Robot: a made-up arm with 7 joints. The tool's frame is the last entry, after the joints.
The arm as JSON. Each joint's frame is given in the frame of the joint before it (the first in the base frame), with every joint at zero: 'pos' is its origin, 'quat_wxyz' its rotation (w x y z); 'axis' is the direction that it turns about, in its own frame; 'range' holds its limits. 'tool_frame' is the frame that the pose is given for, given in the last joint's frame.
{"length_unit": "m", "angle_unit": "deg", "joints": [
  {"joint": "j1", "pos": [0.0, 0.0, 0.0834], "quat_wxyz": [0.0, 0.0, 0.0, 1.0], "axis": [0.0, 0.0, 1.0], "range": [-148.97, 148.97]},
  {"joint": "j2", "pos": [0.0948, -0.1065, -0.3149], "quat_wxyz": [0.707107, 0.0, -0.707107, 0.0], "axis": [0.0, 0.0, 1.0], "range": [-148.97, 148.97]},
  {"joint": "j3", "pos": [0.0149, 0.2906, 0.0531], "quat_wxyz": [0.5, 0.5, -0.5, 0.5], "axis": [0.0, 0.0, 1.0], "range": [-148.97, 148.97]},
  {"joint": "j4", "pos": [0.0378, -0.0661, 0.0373], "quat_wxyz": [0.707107, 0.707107, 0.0, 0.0], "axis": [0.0, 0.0, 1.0], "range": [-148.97, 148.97]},
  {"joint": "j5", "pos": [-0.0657, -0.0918, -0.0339], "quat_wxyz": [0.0, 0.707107, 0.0, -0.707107], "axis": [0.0, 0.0, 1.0], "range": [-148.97, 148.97]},
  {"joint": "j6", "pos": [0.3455, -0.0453, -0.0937], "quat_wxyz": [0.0, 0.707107, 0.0, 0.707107], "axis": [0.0, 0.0, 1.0], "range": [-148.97, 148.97]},
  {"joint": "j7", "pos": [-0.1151, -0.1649, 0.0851], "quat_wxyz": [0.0, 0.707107, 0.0, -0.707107], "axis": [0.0, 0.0, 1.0], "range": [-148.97, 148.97]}
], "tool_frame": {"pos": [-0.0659, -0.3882, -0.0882], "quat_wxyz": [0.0, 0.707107, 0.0, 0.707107]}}
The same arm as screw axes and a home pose.
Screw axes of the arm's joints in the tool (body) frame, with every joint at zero. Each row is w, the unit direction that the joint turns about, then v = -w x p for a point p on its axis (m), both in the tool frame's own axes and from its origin. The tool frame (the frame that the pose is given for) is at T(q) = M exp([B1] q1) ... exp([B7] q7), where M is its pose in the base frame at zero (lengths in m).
B1: w 0 0 1 v -0.0300 0.0510 0.0000
B2: w 1 0 0 v 0.0000 0.4494 -0.0765
B3: w 0 1 0 v -0.4643 0.0000 -0.0927
B4: w 0 0 1 v -0.1768 0.0549 0.0000
B5: w -1 0 0 v 0.0000 -0.4965 -0.2686
B6: w 0 0 -1 v 0.2233 -0.0269 0.0000
B7: w 1 0 0 v 0.0000 0.0659 0.3882
M: xyz 0.0510 0.0300 -0.6809 (m) rpy 0.0000 0.0000 0.0000 (rad, as in URDF)
Joint limits (rad, base to tool): -2.6000..2.6000 -2.6000..2.6000 -2.6000..2.6000 -2.6000..2.6000 -2.6000..2.6000 -2.6000..2.6000 -2.6000..2.6000

